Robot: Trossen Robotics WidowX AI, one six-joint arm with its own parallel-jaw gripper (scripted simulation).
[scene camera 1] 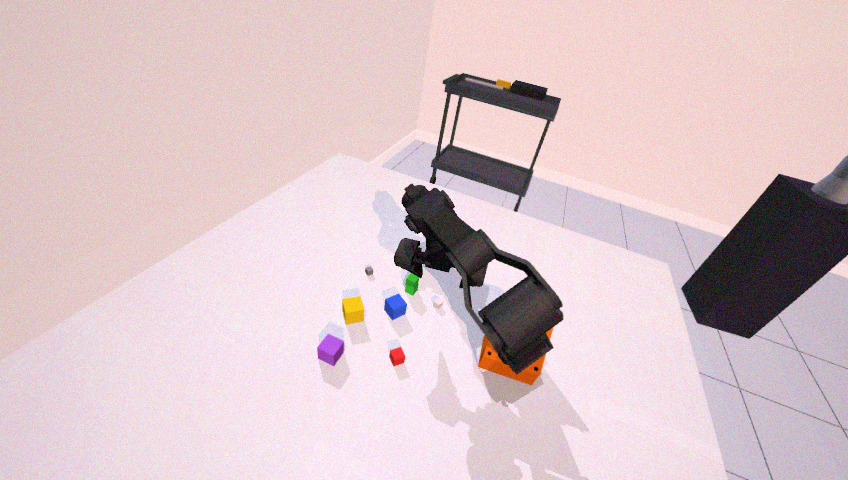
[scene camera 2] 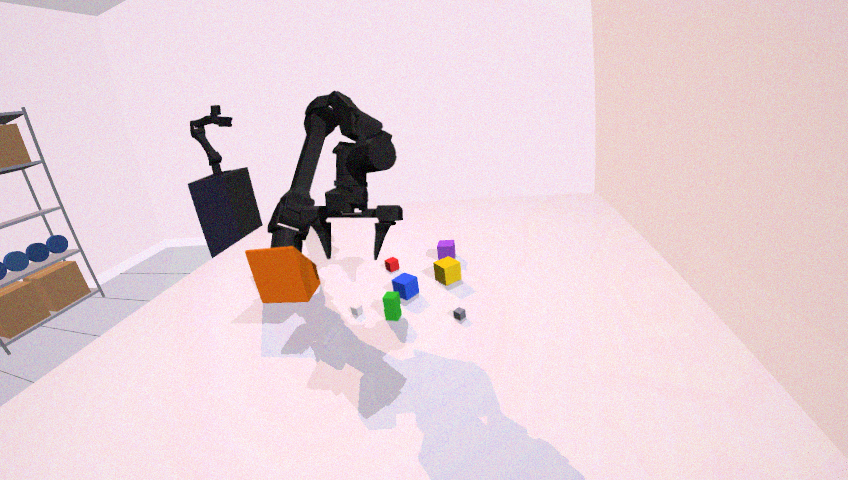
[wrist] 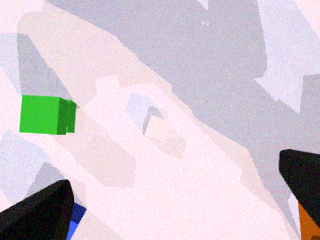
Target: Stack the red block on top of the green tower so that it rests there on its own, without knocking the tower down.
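Labels:
I can see my gripper in scene camera 2 [351,259], and the wrist view and scene camera 1 show it too. On my gripper, [wrist: 53,205] and [scene camera 1: 422,270] are the same spot.

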